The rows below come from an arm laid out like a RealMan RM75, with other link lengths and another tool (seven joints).
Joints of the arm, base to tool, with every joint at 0 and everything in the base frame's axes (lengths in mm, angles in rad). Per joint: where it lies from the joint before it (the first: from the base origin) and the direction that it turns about. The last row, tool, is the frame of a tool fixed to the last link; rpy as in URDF.
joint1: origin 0.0 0.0 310.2 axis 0 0 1
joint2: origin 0.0 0.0 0.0 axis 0 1 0
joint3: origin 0.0 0.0 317.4 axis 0 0 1
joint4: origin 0.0 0.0 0.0 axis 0 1 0
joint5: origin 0.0 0.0 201.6 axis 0 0 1
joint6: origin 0.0 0.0 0.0 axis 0 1 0
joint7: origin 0.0 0.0 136.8 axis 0 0 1
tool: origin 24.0 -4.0 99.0 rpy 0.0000 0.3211 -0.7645
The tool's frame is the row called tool.
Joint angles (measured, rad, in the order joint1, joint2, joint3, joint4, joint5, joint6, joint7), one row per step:
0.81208, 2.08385, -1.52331, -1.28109, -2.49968, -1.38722, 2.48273
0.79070, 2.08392, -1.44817, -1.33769, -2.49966, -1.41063, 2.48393
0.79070, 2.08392, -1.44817, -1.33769, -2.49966, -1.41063, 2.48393
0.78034, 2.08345, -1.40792, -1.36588, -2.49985, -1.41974, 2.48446
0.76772, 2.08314, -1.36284, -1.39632, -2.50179, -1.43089, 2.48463
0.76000, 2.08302, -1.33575, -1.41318, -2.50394, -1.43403, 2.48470
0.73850, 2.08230, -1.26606, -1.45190, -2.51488, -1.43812, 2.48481
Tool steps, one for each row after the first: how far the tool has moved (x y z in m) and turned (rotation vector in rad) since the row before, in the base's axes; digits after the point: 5 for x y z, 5 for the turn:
-0.00460, 0.00635, 0.01698, 0.05031, 0.05266, -0.01957
0.00000, 0.00000, 0.00000, 0.00000, 0.00000, 0.00000
-0.00179, 0.00412, 0.00991, 0.03058, 0.02717, -0.00981
-0.00017, 0.00407, 0.01158, 0.03463, 0.02700, -0.01317
0.00043, 0.00297, 0.00725, 0.02398, 0.01600, -0.00814
0.00499, 0.00775, 0.01983, 0.06707, 0.03471, -0.02648

